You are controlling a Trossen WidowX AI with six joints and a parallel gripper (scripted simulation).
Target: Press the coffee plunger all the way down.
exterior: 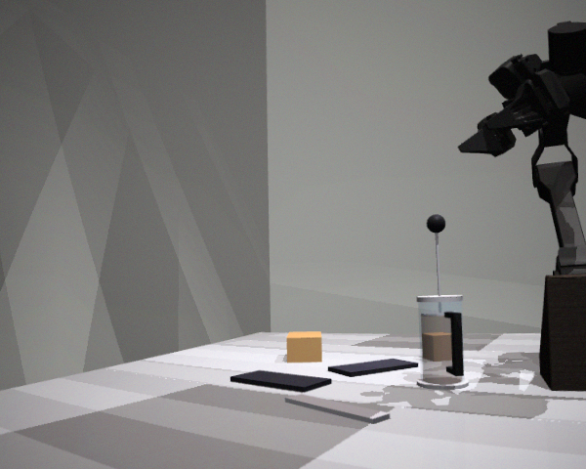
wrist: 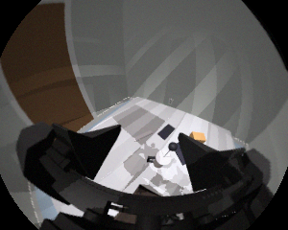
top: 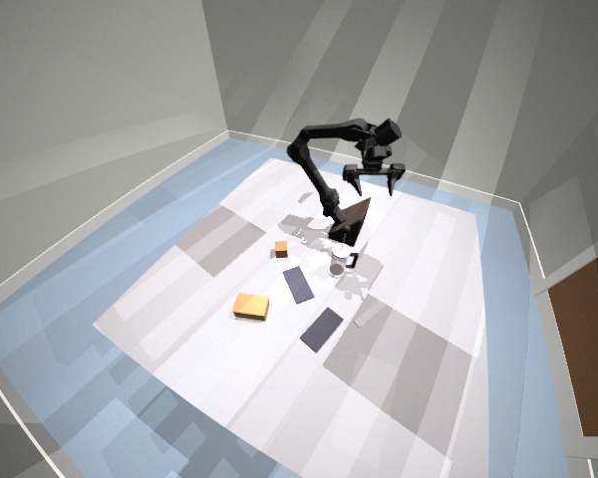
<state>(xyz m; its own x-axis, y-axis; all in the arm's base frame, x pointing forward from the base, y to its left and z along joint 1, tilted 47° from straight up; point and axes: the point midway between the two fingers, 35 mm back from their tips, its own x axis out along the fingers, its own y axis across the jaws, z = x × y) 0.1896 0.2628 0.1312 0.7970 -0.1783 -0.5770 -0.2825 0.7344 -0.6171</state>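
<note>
Now: gripper tip 50 mm short of the glass coffee press, 50 mm to the left of it and 230 mm above it. From my gripper tip the other things lie so: small orange block 40 mm ahead, 310 mm to the right, 330 mm below.
</note>
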